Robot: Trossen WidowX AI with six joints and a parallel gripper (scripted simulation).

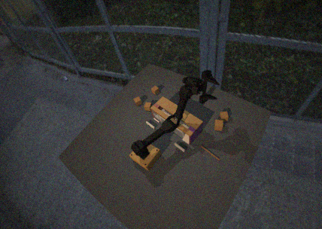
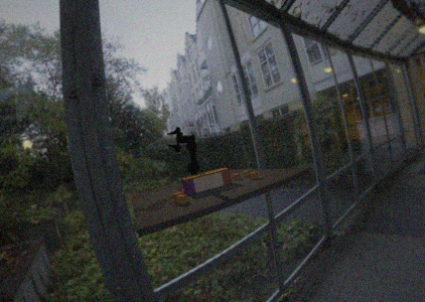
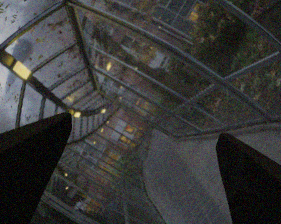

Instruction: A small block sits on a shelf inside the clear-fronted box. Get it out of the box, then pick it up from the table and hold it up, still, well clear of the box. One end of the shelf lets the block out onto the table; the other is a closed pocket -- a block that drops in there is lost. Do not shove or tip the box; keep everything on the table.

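Right now my gripper tip is 100 mm past the orange-brown block, 280 mm to the right of it and 370 mm above it. Round my gripper tip: thin orange stick: 140 mm behind, 80 mm to the right, 450 mm below; box: 120 mm behind, 260 mm to the left, 390 mm below.
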